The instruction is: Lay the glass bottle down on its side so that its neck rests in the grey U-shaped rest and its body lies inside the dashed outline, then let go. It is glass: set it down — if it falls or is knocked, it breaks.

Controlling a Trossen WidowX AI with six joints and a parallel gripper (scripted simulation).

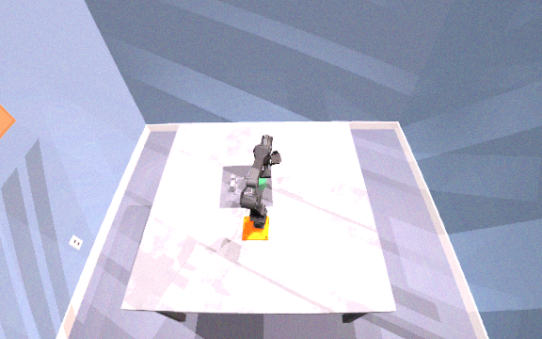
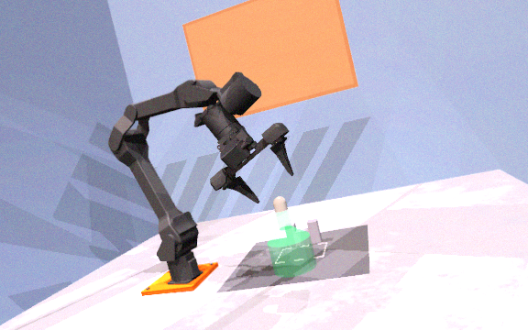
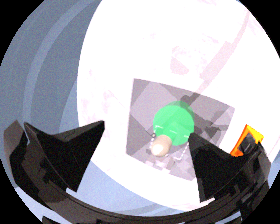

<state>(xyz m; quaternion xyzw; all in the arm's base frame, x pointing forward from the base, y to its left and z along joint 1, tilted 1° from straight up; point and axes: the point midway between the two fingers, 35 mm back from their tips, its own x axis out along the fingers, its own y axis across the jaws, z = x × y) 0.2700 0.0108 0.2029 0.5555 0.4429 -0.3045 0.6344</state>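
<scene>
Now: gripper tip 9 cm above the green glass bottle, 4 cm to the right of it and 2 cm past it. Also, from my gripper tip: grey mat (19 cm below, 12 cm to the left, 4 cm behind).
</scene>
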